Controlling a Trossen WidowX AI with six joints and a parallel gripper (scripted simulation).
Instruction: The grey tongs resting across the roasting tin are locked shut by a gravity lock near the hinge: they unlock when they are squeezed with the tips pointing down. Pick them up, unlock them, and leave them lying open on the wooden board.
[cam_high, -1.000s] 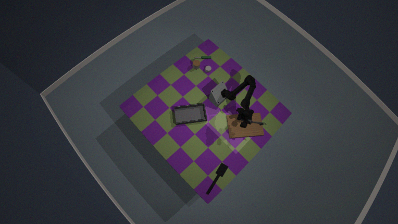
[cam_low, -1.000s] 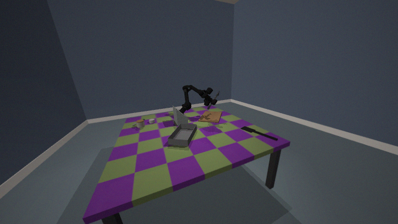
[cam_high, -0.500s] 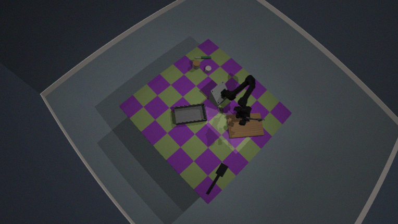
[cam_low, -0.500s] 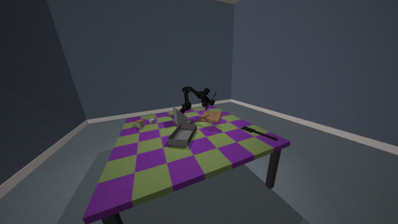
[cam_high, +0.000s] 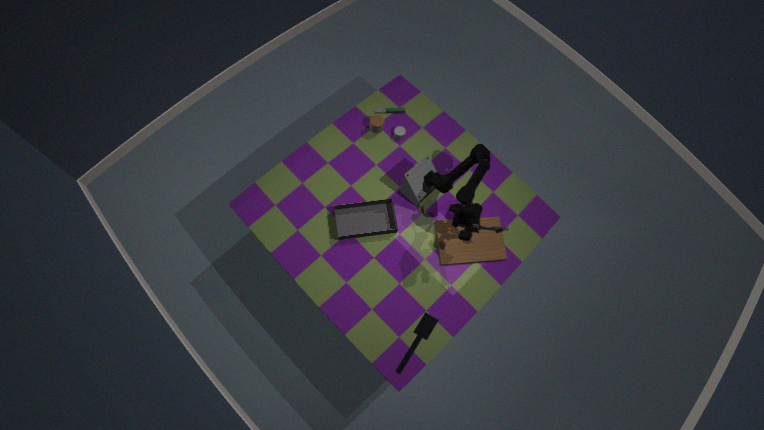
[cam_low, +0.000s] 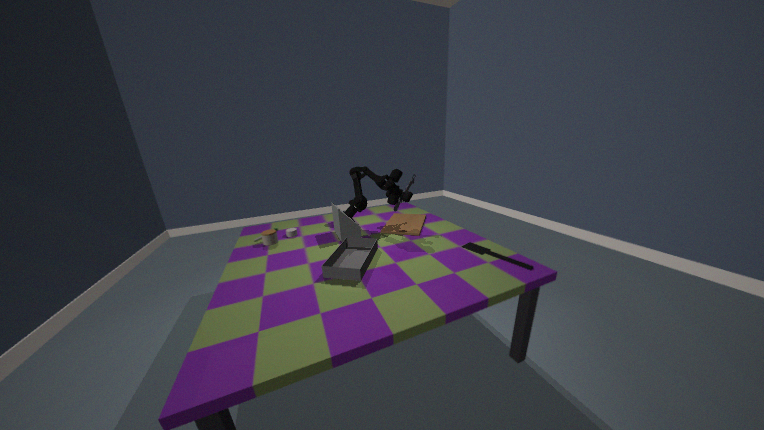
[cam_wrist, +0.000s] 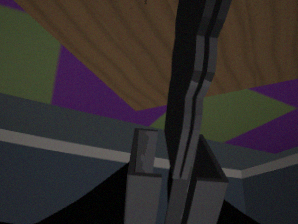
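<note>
The wooden board is 150 mm below my gripper tip. The rest, counted from my gripper tip: white cup 180 mm behind, 710 mm to the right, 140 mm below; black spatula 560 mm ahead, 160 mm to the left, 160 mm below; grey roasting tin 320 mm ahead, 460 mm to the right, 130 mm below.
</note>
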